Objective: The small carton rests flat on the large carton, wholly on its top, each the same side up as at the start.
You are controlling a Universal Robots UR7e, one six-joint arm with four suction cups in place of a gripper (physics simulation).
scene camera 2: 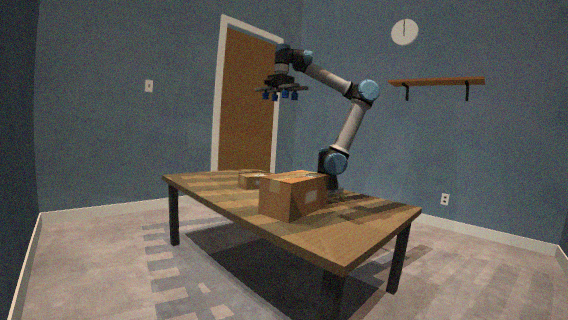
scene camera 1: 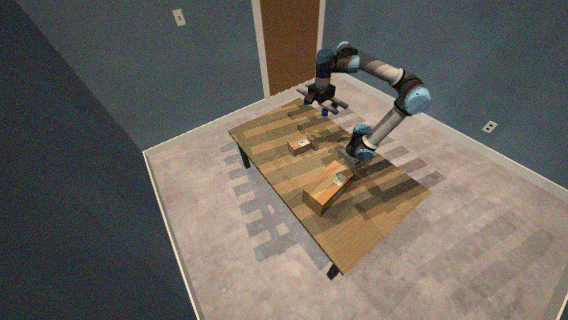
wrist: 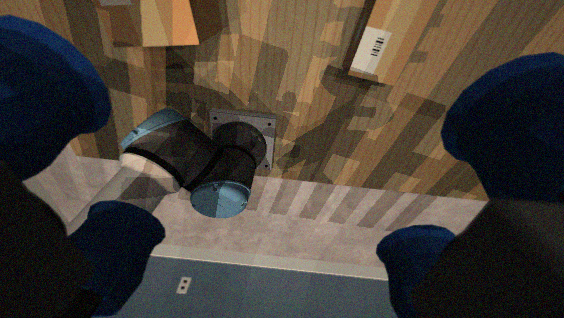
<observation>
My suction head [wrist: 499, 124] holds nothing. On the table rest a large carton [scene camera 2: 288, 196] and a small carton [wrist: 381, 44].
The large carton shows as well in scene camera 1 [scene camera 1: 332, 182] and in the wrist view [wrist: 123, 30].
</observation>
